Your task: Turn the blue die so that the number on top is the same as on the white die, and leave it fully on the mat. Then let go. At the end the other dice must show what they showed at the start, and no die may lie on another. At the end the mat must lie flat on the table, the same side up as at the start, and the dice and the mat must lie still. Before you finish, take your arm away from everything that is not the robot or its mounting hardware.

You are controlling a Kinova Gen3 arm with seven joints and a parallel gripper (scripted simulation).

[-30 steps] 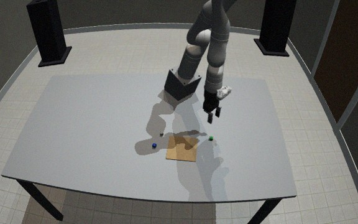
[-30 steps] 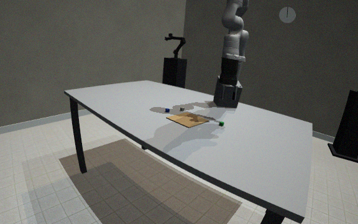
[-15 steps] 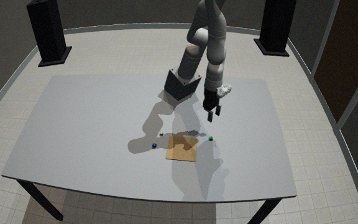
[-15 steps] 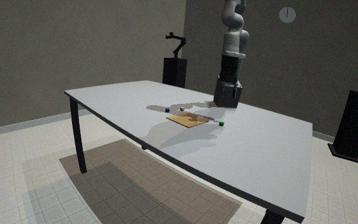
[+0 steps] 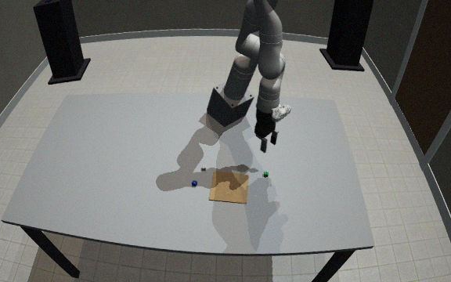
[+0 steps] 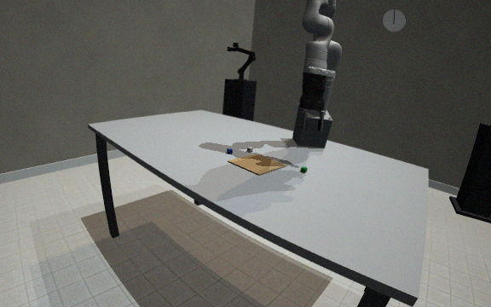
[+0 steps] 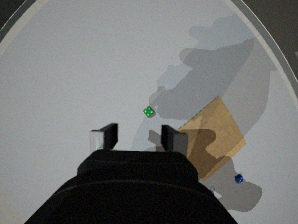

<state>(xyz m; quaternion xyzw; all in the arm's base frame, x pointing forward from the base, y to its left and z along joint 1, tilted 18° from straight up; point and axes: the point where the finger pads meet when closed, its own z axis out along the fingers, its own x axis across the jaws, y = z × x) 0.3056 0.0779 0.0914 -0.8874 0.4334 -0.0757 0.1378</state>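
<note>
Now: the blue die 50 mm ahead of my hand, 280 mm to the right of it and 150 mm below it. The rest, counted from my hand: white die (30 mm behind, 240 mm to the right, 150 mm below); then green die (30 mm ahead, 150 mm below); then tan mat (70 mm ahead, 150 mm to the right, 150 mm below).
</note>
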